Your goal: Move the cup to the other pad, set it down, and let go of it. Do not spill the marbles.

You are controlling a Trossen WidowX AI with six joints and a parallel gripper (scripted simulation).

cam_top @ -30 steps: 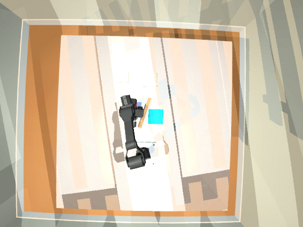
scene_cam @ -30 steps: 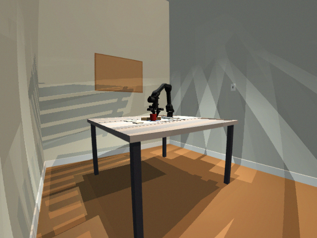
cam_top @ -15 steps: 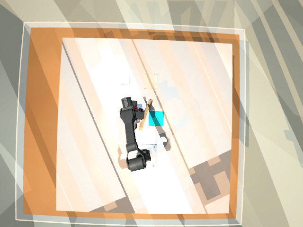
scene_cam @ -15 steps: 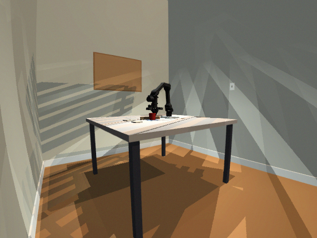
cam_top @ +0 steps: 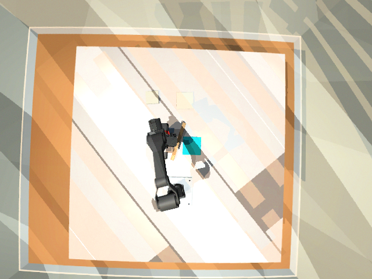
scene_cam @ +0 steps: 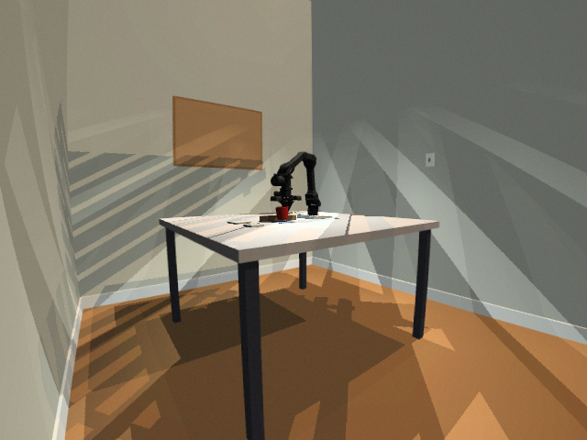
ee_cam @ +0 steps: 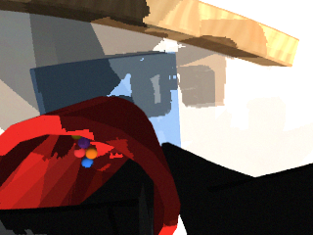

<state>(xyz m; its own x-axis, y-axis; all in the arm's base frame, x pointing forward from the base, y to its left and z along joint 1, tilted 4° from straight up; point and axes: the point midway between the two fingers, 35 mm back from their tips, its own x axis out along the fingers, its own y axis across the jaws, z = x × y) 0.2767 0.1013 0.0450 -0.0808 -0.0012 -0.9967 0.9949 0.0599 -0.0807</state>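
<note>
Right now the cyan pad is 16 cm to the right of my gripper tip, 6 cm below it and 1 cm behind it. Also, from my gripper tip: wooden bar (8 cm to the right, 4 cm below, 1 cm ahead); cup (3 cm ahead); blue pad (6 cm below, 3 cm ahead).
</note>
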